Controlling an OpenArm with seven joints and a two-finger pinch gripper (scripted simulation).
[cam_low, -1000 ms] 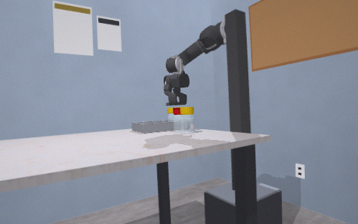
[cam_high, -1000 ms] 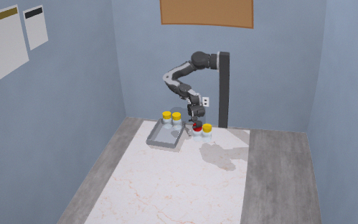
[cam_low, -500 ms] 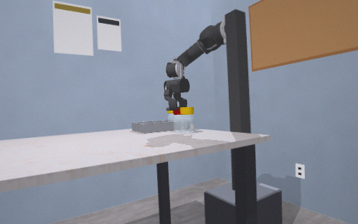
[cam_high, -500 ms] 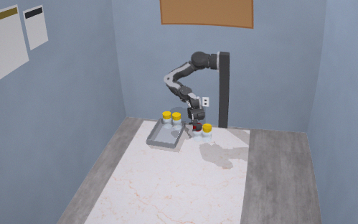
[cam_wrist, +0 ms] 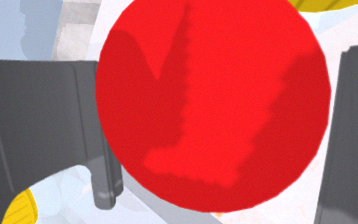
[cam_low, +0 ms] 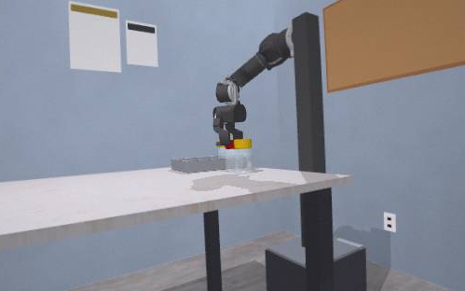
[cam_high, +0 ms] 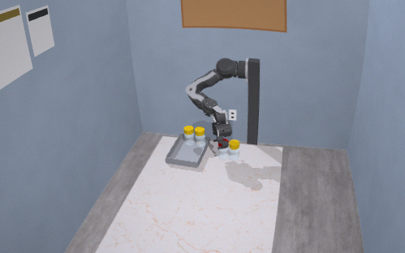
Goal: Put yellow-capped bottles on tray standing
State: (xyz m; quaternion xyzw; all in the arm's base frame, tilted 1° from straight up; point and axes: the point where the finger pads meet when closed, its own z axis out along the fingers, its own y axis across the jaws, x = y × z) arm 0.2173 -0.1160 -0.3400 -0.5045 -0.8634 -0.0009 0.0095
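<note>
Now: the red-capped bottle 50 mm below my hand, 10 mm to the left of it and 10 mm behind it. From my hand the other things lie so: grey tray (190 mm to the right, 80 mm below, 10 mm behind).
</note>
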